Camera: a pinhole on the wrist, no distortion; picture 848 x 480 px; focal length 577.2 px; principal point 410.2 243.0 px. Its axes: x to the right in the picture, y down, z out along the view. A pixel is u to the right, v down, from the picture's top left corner.
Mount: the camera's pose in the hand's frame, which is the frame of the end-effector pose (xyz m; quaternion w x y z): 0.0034 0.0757 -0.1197 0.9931 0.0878 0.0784 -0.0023
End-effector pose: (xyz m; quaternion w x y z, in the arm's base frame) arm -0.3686 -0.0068 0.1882 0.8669 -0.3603 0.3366 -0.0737
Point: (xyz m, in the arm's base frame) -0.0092 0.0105 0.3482
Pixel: 535 92
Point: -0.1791 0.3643 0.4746
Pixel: 164 327
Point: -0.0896 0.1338 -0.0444
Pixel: outside the picture
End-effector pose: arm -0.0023 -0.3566 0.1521 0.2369 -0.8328 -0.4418 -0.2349
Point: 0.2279 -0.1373 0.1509
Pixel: 765 361
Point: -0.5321 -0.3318 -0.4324
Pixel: outside the picture
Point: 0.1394 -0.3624 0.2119
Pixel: outside the picture
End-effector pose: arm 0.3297 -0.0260 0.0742 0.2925 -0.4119 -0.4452 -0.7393
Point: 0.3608 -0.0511 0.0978
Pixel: 338 195
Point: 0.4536 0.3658 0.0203
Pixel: 160 148
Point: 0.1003 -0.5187 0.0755
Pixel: behind the camera
